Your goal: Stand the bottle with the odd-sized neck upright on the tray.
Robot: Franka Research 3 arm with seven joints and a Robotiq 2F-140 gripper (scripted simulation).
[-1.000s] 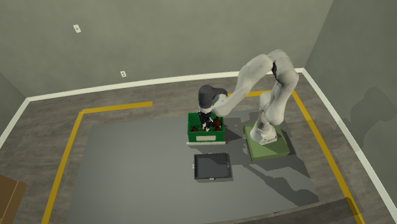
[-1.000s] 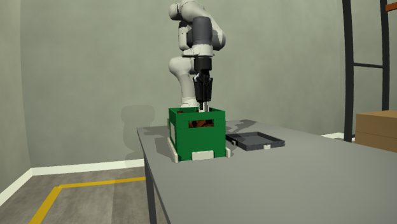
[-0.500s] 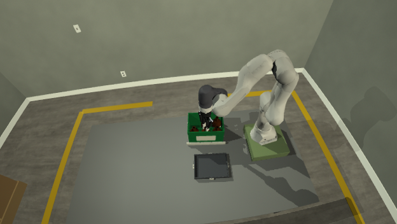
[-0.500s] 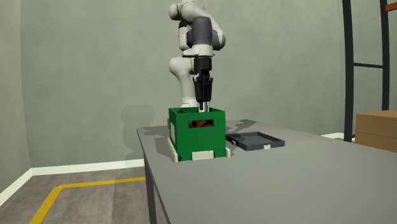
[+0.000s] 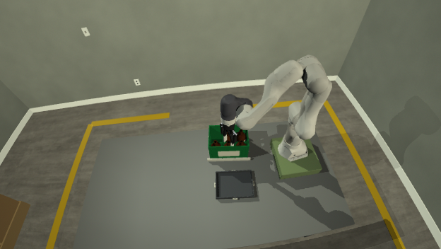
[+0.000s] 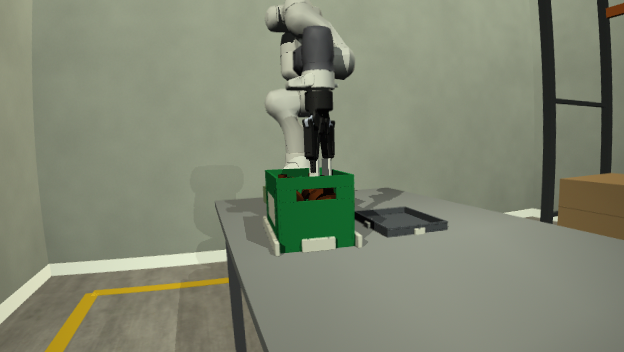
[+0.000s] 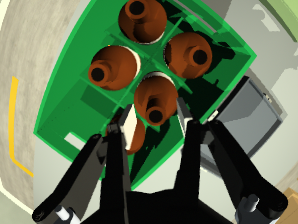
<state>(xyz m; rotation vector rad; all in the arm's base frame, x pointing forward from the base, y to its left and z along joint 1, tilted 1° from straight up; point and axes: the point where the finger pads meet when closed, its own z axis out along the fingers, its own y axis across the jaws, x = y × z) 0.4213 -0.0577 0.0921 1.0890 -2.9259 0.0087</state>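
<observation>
My hand is 50 mm to the left of the green crate and 90 mm above it. The rest, counted from my hand: dark grey tray 10 mm behind, 250 mm to the left, 160 mm below.
</observation>
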